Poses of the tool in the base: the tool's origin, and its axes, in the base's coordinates. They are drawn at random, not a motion.
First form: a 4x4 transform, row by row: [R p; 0 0 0 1], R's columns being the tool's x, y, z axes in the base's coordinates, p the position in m. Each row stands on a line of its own.
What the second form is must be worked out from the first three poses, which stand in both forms.
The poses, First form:
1:
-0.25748 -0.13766 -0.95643 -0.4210
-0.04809 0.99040 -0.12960 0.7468
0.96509 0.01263 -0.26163 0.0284
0 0 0 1
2:
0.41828 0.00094 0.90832 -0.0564
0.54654 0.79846 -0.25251 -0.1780
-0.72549 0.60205 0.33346 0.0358
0 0 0 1
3:
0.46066 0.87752 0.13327 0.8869
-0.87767 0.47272 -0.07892 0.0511
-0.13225 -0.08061 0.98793 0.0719
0 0 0 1
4:
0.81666 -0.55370 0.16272 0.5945
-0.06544 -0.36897 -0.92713 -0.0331
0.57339 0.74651 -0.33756 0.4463
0 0 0 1
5:
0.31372 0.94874 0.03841 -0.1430
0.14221 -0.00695 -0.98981 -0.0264
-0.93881 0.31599 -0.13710 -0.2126
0 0 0 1
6:
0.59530 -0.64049 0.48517 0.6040
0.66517 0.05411 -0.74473 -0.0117
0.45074 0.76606 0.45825 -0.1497
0 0 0 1
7:
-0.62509 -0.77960 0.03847 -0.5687
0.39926 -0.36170 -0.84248 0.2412
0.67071 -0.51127 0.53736 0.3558
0 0 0 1
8:
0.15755 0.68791 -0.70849 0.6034
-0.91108 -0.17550 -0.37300 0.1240
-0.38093 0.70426 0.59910 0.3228
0 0 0 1
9:
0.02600 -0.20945 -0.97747 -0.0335
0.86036 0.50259 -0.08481 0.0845
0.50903 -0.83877 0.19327 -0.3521
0 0 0 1
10:
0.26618 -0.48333 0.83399 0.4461
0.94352 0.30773 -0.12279 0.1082
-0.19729 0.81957 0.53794 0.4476
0 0 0 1
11:
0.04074 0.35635 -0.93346 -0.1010
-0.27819 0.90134 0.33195 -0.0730
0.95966 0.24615 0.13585 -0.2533
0 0 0 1
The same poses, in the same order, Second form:
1: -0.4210 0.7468 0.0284 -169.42 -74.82 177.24
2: -0.0564 -0.1780 0.0358 52.57 46.51 61.02
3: 0.8869 0.0511 0.0719 -62.31 7.60 -4.66
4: 0.5945 -0.0331 0.4463 -4.58 -34.99 114.33
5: -0.1430 -0.0264 -0.2126 24.38 69.85 113.45
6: 0.6040 -0.0117 -0.1497 48.17 -26.79 59.11
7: -0.5687 0.2412 0.3558 147.43 -42.12 -43.57
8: 0.6034 0.1240 0.3228 -80.19 22.39 49.61
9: -0.0335 0.0845 -0.3521 88.27 -30.60 -77.02
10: 0.4461 0.1082 0.4476 74.25 11.38 56.72
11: -0.1010 -0.0730 -0.2533 -81.67 -73.67 61.11
